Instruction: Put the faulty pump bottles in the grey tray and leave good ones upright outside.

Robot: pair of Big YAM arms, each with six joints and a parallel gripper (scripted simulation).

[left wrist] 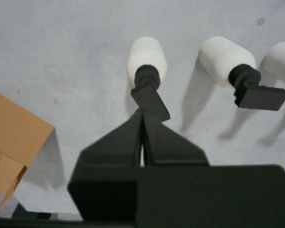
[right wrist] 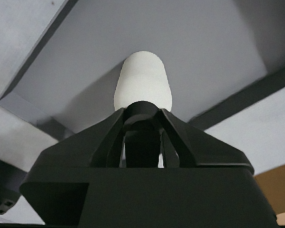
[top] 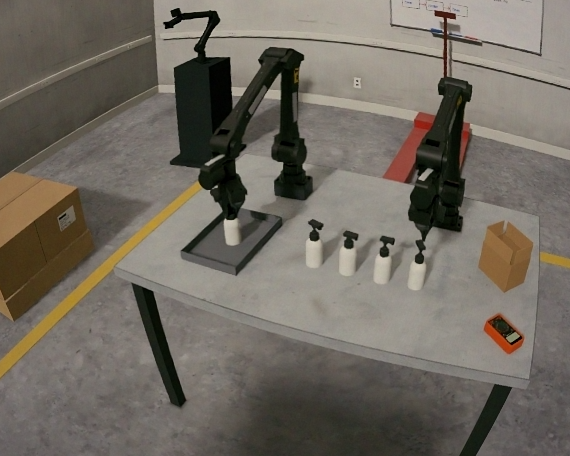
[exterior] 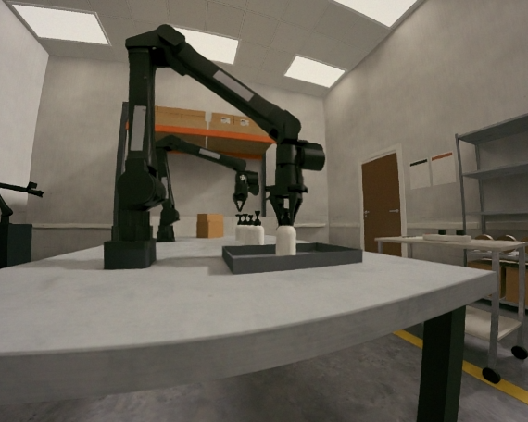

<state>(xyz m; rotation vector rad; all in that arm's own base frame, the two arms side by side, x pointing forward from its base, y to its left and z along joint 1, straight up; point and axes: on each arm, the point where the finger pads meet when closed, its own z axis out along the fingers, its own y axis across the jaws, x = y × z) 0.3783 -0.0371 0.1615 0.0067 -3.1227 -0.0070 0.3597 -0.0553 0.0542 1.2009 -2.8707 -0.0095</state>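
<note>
Now: the grey tray 90 mm below my right hand. Round my right hand: orange multimeter 910 mm to the left, 180 mm ahead, 80 mm below.
</note>
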